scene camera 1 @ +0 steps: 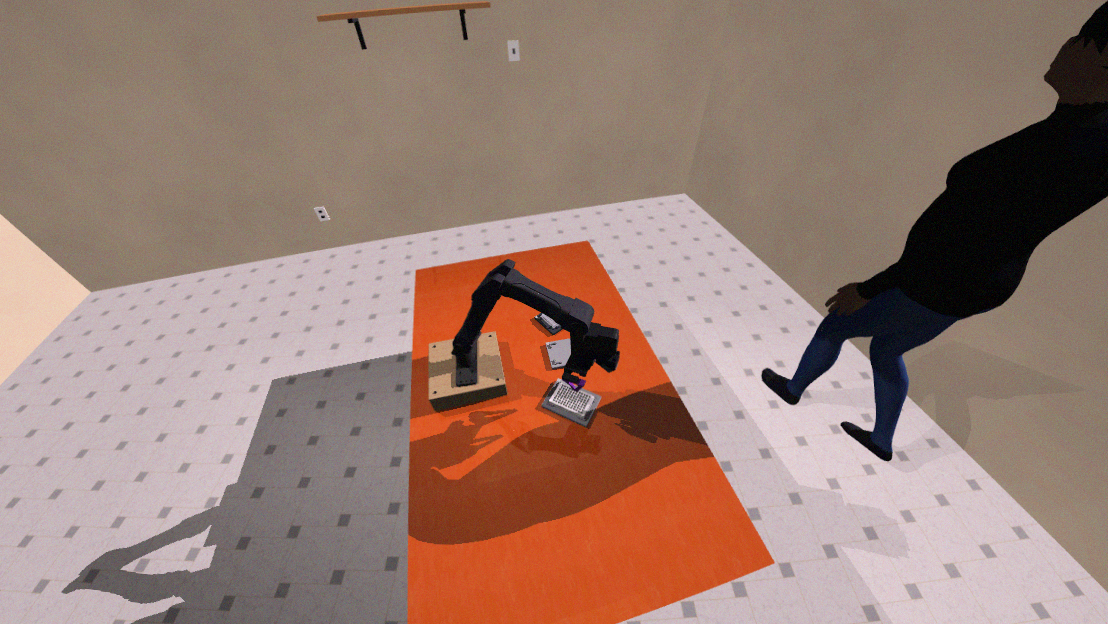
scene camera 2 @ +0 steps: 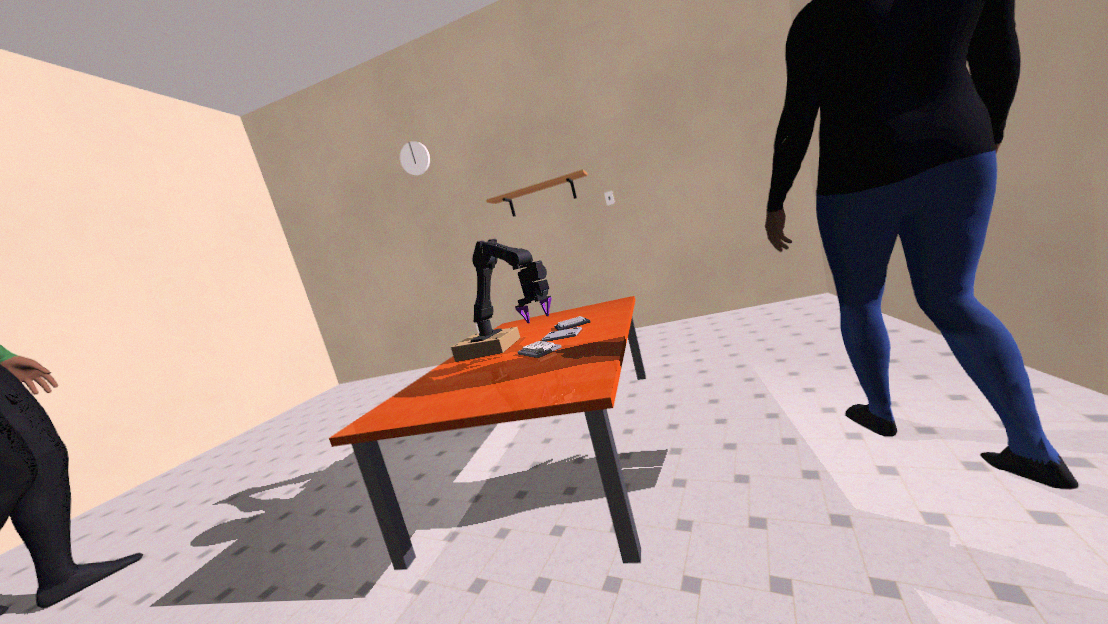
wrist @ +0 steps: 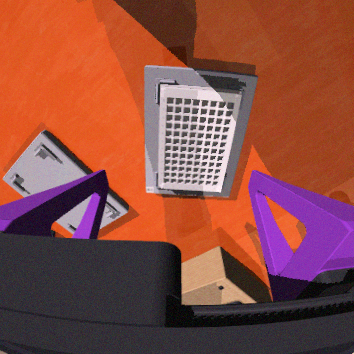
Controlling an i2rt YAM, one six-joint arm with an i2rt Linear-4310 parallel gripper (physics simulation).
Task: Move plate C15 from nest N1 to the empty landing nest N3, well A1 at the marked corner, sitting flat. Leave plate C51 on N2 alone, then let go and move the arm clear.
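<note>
A white many-welled plate (scene camera 1: 571, 399) (wrist: 197, 142) sits on a grey nest (wrist: 152, 125) at the near end of the row. An empty light-grey nest (scene camera 1: 556, 355) (scene camera 2: 562, 333) (wrist: 45, 165) with corner brackets is in the middle, partly behind a finger in the wrist view. Another plate (scene camera 1: 547, 320) (scene camera 2: 572, 321) sits on a dark nest at the far end. Labels and the marked corner are too small to read. My gripper (scene camera 1: 574, 382) (scene camera 2: 538, 317) (wrist: 178, 177) is open and empty above the near plate, its purple fingers wide apart; in the wrist view most of this plate lies beyond the fingertips.
The arm stands on a wooden block (scene camera 1: 441, 364) (scene camera 2: 484, 346) (wrist: 207, 272) beside the nests on the orange table (scene camera 1: 581, 558) (scene camera 2: 465, 414) (wrist: 60, 65). A person in black and blue (scene camera 1: 1007, 193) (scene camera 2: 907, 93) stands off the table. Shadows cross the near plate's surroundings.
</note>
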